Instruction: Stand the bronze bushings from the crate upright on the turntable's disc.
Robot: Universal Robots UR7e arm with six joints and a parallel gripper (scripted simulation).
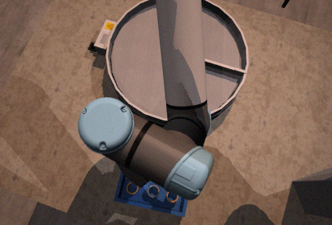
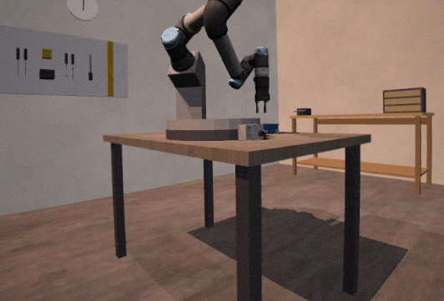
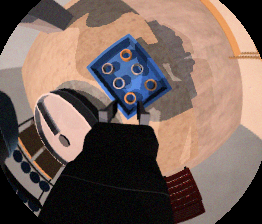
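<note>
My gripper is now 5 cm past the blue crate, 4 cm to the right of it and 10 cm above it. From my hand the other things lie so: turntable disc: 7 cm behind, 33 cm to the right, 8 cm below.
</note>
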